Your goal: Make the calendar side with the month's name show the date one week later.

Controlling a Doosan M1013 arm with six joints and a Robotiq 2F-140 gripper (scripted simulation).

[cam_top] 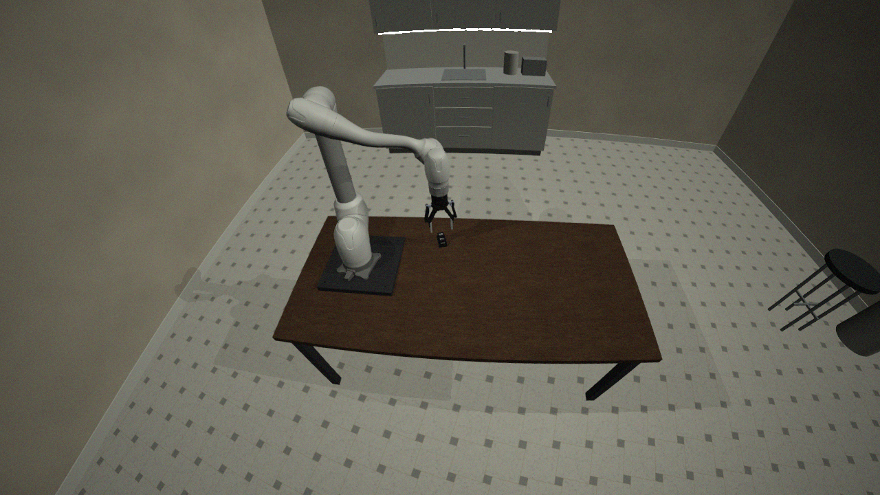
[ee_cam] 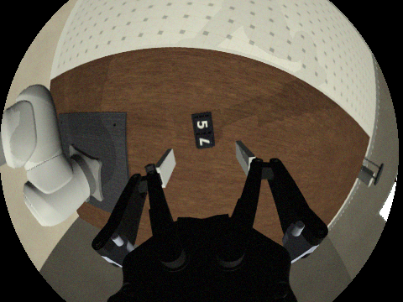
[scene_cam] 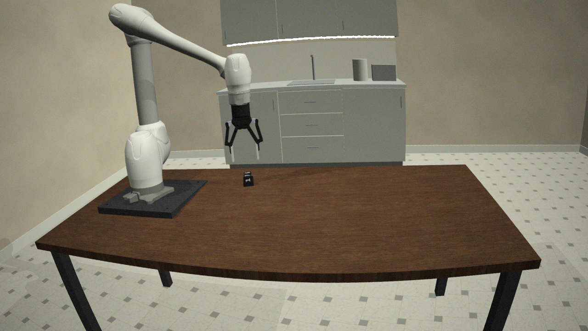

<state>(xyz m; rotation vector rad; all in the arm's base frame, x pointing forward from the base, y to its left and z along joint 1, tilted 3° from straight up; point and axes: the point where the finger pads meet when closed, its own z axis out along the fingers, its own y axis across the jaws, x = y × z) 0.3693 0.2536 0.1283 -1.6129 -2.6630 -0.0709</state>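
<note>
My gripper is now 1 cm past the dark tray, 1 cm to the right of it and 13 cm above it.
</note>
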